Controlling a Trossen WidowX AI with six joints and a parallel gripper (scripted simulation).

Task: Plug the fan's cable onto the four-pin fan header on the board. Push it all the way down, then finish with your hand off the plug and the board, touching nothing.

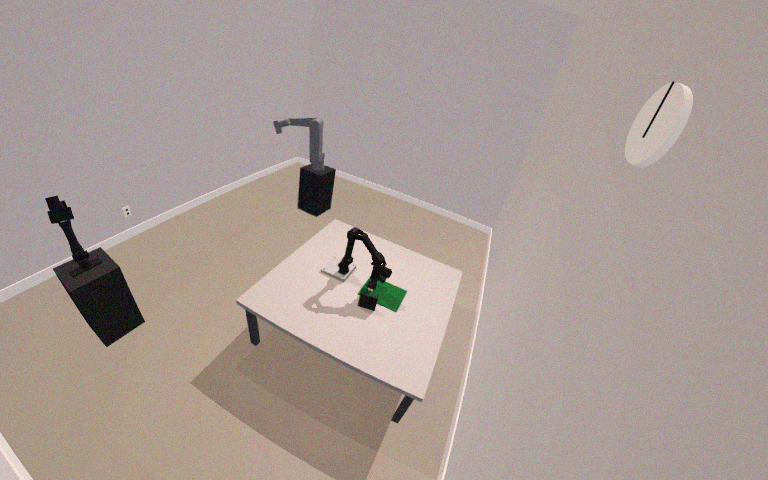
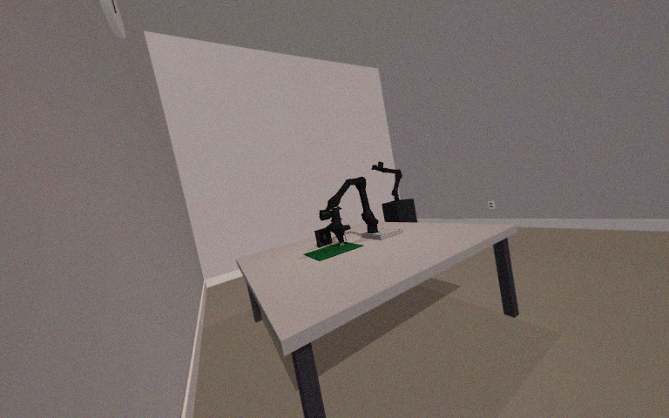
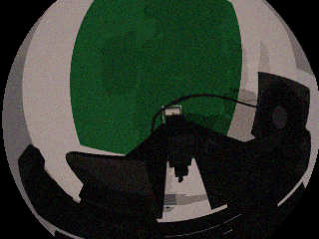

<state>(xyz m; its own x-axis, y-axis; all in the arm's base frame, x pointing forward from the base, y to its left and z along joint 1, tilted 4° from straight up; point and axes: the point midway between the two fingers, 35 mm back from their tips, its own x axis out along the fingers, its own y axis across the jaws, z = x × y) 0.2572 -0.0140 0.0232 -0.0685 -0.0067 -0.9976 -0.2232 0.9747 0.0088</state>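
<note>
My gripper tip is 10 mm past the pale header and 40 mm above it. Also, from my gripper tip: black fan (40 mm ahead, 150 mm to the right, 20 mm above); then green board (80 mm ahead, 40 mm to the left, 50 mm below); then black plug (10 mm behind, 10 mm above).
</note>
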